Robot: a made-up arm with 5 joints.
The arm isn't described. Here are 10 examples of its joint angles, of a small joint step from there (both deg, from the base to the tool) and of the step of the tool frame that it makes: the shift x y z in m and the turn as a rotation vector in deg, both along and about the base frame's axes.
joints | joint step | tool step
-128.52 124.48 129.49 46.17 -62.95 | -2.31 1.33 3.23 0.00 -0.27 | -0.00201 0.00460 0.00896 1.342 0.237 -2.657
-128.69 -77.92 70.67 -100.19 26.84 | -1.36 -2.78 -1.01 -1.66 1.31 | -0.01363 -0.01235 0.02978 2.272 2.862 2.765
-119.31 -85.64 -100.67 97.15 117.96 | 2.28 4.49 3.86 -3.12 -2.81 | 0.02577 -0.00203 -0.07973 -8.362 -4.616 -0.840
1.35 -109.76 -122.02 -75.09 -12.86 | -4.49 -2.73 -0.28 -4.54 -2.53 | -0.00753 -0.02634 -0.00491 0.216 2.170 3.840
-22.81 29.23 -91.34 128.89 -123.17 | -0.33 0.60 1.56 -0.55 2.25 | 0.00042 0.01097 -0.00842 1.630 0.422 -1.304
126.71 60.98 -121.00 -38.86 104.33 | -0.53 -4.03 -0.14 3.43 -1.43 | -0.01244 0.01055 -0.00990 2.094 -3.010 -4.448
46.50 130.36 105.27 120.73 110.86 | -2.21 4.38 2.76 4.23 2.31 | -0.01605 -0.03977 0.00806 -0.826 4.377 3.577
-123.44 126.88 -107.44 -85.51 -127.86 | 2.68 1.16 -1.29 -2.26 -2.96 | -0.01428 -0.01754 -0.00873 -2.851 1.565 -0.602
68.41 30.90 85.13 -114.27 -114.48 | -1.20 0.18 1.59 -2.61 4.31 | -0.01316 -0.00583 0.02555 -5.276 4.623 0.141
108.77 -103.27 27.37 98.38 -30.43 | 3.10 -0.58 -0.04 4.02 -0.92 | 0.02989 -0.00213 0.02469 -0.650 -4.954 3.030
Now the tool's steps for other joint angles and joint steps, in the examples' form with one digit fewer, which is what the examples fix.
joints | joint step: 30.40 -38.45 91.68 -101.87 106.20 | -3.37 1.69 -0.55 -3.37 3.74
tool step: -0.0537 0.0184 -0.0423 0.40 7.88 1.13
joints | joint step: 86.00 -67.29 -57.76 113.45 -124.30 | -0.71 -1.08 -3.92 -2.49 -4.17
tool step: -0.0120 0.0227 -0.0067 0.18 -0.57 -3.72
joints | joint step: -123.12 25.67 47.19 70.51 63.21 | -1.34 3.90 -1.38 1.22 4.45
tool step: 0.0009 0.0492 -0.0259 -5.29 -3.67 -3.41
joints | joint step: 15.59 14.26 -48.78 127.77 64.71 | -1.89 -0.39 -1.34 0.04 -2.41
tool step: 0.0040 0.0082 -0.0225 -1.72 2.20 0.69
